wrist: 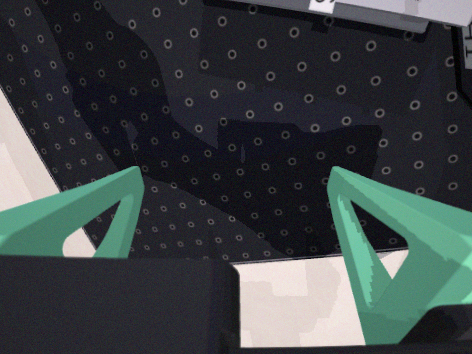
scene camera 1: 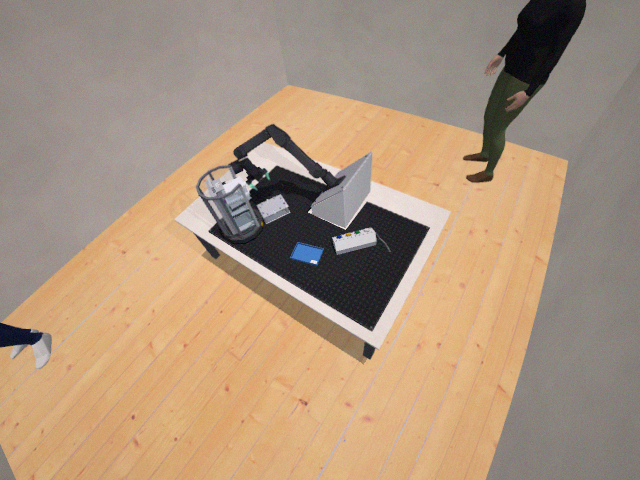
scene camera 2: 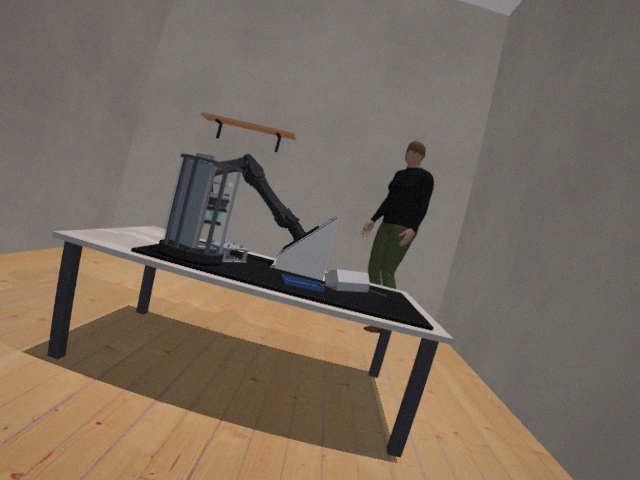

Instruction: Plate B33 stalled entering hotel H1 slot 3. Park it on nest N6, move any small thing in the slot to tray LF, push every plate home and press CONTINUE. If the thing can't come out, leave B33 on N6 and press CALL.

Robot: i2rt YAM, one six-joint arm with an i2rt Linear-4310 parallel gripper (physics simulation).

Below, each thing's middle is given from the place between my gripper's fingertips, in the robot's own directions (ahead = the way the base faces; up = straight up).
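My hand is now 90 mm below the round plate rack (scene camera 2: 202, 201), and my hand is also 40 mm to the right of the rack and 260 mm short of it.
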